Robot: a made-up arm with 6 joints.
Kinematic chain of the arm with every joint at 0, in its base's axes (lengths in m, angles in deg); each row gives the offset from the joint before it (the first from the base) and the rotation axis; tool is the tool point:
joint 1: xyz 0 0 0.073 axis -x
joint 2: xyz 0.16 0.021 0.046 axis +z
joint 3: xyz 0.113 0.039 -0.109 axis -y
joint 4: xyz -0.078 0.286 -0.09 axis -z
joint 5: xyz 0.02 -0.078 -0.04 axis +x
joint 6: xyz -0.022 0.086 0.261 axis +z
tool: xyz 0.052 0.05 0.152
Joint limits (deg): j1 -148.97..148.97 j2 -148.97..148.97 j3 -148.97..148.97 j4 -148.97..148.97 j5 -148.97..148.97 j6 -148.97..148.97
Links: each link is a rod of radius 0.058 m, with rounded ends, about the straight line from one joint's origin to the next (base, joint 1, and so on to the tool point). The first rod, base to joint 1, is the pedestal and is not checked.
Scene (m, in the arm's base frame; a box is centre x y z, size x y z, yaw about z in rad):
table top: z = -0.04
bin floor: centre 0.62 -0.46 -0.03 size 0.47 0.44 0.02 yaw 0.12
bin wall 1: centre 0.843 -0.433 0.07 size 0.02 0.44 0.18 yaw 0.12
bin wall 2: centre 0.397 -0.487 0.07 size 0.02 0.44 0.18 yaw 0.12
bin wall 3: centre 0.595 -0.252 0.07 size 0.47 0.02 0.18 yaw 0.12
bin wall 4: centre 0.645 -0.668 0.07 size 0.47 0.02 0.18 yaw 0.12
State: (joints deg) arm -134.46 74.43 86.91 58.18 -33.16 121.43
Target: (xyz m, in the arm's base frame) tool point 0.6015 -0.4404 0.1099
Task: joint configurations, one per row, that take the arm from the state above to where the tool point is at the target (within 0.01 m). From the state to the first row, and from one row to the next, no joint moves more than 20 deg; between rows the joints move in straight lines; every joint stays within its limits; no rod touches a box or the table.
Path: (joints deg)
1: -121.41 65.39 82.12 40.64 -20.44 126.02
2: -108.37 56.36 77.34 23.10 -7.72 130.61
3: -95.32 47.32 72.55 5.56 5.00 135.20
4: -82.27 38.28 67.77 -11.98 17.72 139.79
5: -69.23 29.24 62.98 -29.53 30.44 144.38
6: -56.18 20.21 58.20 -47.07 43.16 148.97
7: -72.49 18.28 54.94 -58.42 55.13 145.27
8: -88.80 16.35 51.69 -69.77 67.11 141.57
9: -105.11 14.43 48.44 -81.11 79.08 137.87
10: -121.42 12.50 45.18 -92.46 91.06 134.17
11: -137.73 10.57 41.93 -103.81 103.03 130.47
12: -148.97 4.24 49.17 -100.26 98.77 129.51

